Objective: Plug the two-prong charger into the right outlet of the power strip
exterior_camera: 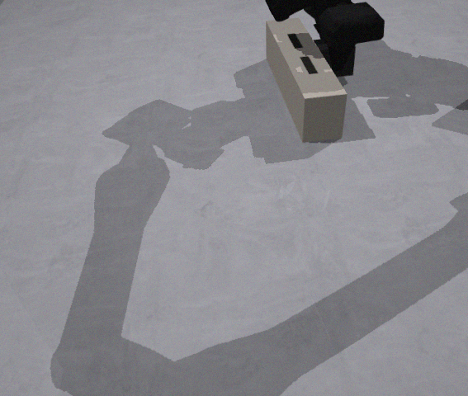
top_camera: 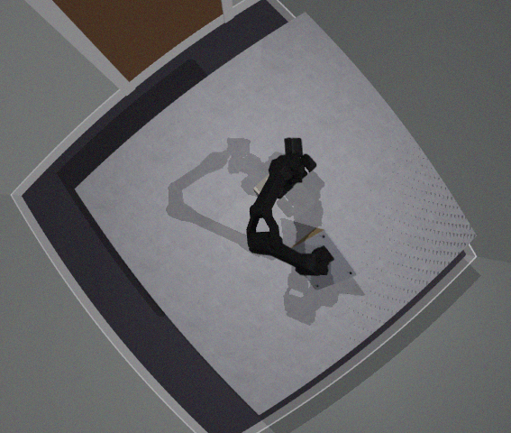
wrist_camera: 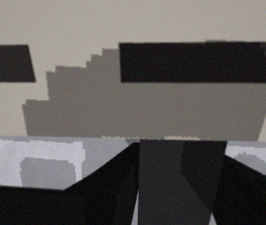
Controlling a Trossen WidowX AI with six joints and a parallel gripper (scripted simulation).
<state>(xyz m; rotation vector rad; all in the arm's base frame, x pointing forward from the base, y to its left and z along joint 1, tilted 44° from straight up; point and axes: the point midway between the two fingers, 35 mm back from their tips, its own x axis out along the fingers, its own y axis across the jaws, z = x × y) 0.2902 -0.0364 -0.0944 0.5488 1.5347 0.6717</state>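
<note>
Now: gripper tip 20 mm short of the two-prong charger and 10 mm below it.
</note>
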